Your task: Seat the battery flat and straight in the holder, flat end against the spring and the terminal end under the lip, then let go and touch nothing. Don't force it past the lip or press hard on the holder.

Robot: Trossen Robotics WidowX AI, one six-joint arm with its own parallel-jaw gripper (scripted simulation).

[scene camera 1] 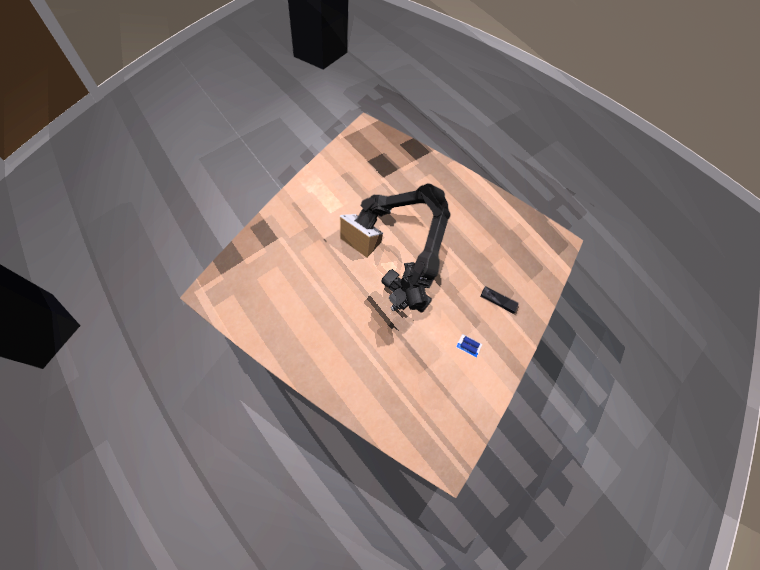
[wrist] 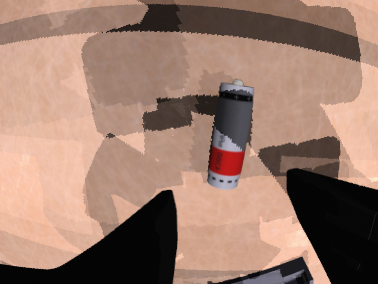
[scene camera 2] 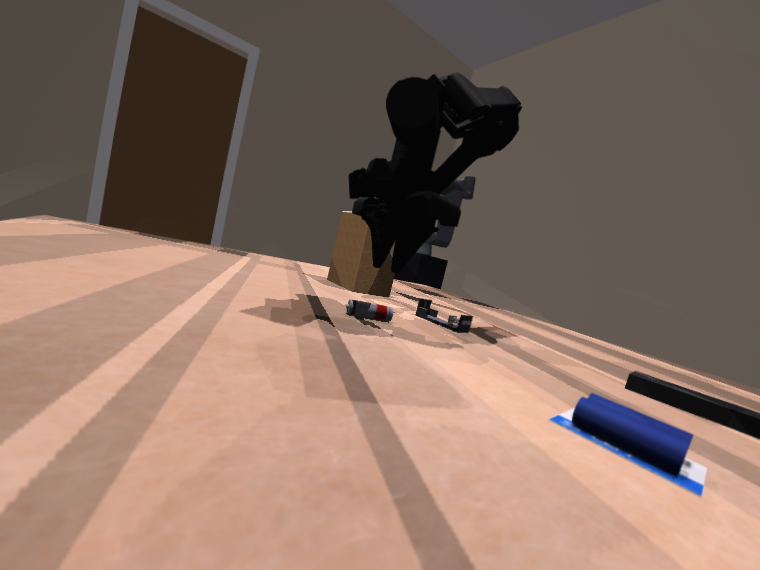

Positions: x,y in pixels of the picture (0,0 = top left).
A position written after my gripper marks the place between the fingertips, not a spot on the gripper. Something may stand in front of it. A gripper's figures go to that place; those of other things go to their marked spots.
Scene:
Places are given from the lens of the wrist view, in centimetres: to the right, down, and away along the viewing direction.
my gripper [wrist: 231,190]: 2, 2, 9
battery [wrist: 234,110]: 3, -2, 14

